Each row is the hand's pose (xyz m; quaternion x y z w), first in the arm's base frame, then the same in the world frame.
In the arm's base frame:
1: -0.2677 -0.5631 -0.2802 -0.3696 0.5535 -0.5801 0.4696
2: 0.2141 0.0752 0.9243 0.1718 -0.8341 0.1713 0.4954
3: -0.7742 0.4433 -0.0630 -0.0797 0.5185 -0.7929 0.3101
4: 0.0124 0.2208 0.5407 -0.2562 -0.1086 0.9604 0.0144
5: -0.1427 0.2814 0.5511 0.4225 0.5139 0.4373 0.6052
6: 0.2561 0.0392 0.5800 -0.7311 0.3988 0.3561 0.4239
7: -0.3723 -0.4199 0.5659 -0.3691 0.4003 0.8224 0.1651
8: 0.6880 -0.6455 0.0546 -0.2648 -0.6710 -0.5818 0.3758
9: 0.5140 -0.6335 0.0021 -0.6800 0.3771 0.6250 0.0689
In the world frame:
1: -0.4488 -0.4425 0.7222 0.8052 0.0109 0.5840 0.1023
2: -0.2266 0.4472 -0.3956 -0.1206 -0.1881 0.7271 0.6492
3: -1.4002 -0.2180 0.1213 -0.5778 -0.2046 -0.7881 0.0563
4: -0.5401 0.1308 -0.2926 -0.1434 -0.6274 -0.7194 0.2612
5: -0.6963 0.1812 -0.2625 -0.1324 0.8575 -0.1861 0.4610
6: -0.2341 0.1158 -0.2874 0.6802 -0.5411 -0.1806 0.4603
7: -0.4636 0.3648 0.4134 0.1355 -0.8533 -0.3114 0.3957
8: 0.4144 -0.4190 0.1869 -0.5326 -0.7414 0.2852 0.2921
9: 0.2605 -0.4149 0.2842 0.3019 -0.6275 -0.2967 0.6536

